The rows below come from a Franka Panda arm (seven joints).
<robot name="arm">
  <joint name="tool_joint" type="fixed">
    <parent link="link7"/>
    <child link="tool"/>
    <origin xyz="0 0 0.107"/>
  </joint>
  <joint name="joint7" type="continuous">
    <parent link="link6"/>
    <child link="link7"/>
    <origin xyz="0.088 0 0" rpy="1.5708 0 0"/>
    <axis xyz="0 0 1"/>
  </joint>
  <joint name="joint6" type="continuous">
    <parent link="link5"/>
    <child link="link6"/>
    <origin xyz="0 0 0" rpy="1.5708 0 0"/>
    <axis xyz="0 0 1"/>
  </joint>
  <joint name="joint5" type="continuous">
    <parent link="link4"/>
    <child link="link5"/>
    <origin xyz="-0.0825 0.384 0" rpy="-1.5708 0 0"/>
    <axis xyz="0 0 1"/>
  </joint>
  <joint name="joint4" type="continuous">
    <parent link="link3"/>
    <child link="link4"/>
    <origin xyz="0.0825 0 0" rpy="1.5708 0 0"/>
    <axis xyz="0 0 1"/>
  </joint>
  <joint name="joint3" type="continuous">
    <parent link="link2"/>
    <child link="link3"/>
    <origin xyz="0 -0.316 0" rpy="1.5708 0 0"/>
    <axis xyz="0 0 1"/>
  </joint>
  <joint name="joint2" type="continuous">
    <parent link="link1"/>
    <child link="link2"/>
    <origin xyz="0 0 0" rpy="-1.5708 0 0"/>
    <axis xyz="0 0 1"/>
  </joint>
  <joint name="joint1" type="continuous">
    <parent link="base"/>
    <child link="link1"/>
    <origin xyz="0 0 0.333"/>
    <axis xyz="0 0 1"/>
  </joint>
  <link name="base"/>
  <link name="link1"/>
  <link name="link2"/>
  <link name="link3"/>
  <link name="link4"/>
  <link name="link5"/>
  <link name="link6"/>
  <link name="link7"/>
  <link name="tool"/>
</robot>
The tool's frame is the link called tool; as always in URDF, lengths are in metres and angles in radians. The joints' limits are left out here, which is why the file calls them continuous.
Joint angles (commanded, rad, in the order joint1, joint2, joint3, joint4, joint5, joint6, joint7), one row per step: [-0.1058 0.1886 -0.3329 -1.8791 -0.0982 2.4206 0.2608]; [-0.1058 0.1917 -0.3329 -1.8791 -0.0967 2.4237 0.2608]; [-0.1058 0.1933 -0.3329 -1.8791 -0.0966 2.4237 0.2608]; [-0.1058 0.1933 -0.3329 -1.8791 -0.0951 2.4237 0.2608]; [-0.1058 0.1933 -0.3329 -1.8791 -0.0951 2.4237 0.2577]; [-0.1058 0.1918 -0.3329 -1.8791 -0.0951 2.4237 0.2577]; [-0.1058 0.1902 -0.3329 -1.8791 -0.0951 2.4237 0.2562]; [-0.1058 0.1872 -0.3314 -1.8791 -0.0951 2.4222 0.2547]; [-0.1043 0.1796 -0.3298 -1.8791 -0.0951 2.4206 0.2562]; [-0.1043 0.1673 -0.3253 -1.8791 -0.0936 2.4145 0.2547]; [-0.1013 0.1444 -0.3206 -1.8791 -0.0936 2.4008 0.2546]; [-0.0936 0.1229 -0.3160 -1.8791 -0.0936 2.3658 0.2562]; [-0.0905 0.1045 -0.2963 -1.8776 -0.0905 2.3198 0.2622]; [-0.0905 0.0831 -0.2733 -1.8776 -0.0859 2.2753 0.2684]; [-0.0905 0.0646 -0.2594 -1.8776 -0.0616 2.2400 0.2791]
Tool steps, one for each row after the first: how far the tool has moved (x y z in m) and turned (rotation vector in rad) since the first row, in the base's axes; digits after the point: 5 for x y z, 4 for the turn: [0.00059 -0.00006 -0.00151 0.0004 -0.0004 -0.0002]; [0.00078 -0.00008 -0.00247 0.0006 0.0012 -0.0003]; [0.00078 -0.00008 -0.00248 0.0018 0.0006 -0.0010]; [0.00078 -0.00008 -0.00248 0.0009 0.0014 0.0019]; [0.00061 -0.00006 -0.00157 0.0008 -0.0001 0.0019]; [0.00042 -0.00004 -0.00060 0.0002 -0.0013 0.0033]; [0.00033 0.00084 0.00098 0.0003 -0.0025 0.0059]; [0.00007 0.00270 0.00532 0.0008 -0.0090 0.0074]; [-0.00080 0.00540 0.01185 0.0033 -0.0160 0.0116]; [-0.00297 0.01018 0.02383 0.0067 -0.0262 0.0176]; [-0.00554 0.01782 0.03234 0.0185 -0.0158 0.0237]; [-0.00608 0.03125 0.03814 0.0392 0.0044 0.0338]; [-0.00770 0.04498 0.04519 0.0600 0.0216 0.0440]; [-0.01033 0.05414 0.05175 0.0948 0.0255 0.0359]
